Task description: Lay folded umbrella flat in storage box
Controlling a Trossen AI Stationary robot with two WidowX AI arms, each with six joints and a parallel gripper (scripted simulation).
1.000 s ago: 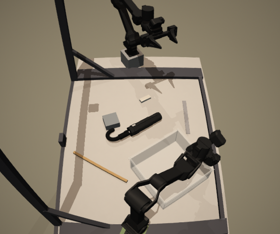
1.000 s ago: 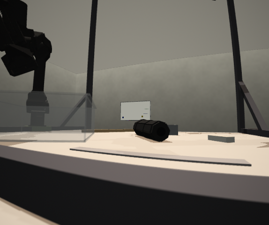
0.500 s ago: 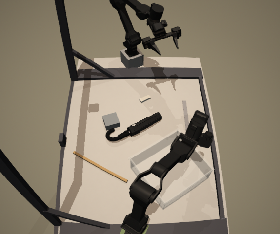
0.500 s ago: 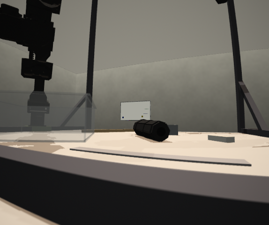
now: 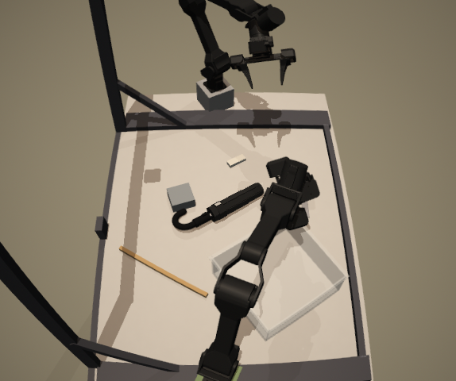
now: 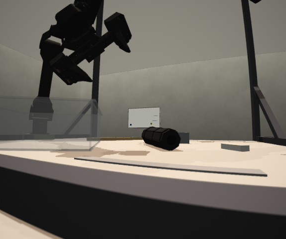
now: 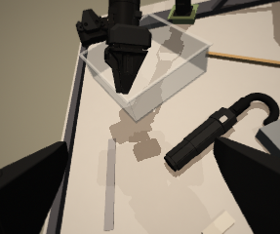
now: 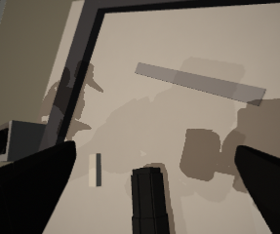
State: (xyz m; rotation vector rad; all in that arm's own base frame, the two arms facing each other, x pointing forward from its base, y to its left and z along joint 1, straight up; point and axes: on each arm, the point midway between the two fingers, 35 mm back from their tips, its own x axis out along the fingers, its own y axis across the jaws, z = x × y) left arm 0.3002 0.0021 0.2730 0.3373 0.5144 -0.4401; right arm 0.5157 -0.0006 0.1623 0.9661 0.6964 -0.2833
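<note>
Now: right hand 190 mm past the black umbrella, 70 mm to the right of it and 160 mm above it. From my right hand the other things lie so: grey strip (80 mm ahead, 130 mm to the left, 180 mm below); small white block (130 mm behind, 250 mm to the left, 180 mm below); clear storage box (30 mm behind, 190 mm to the right, 140 mm below).
</note>
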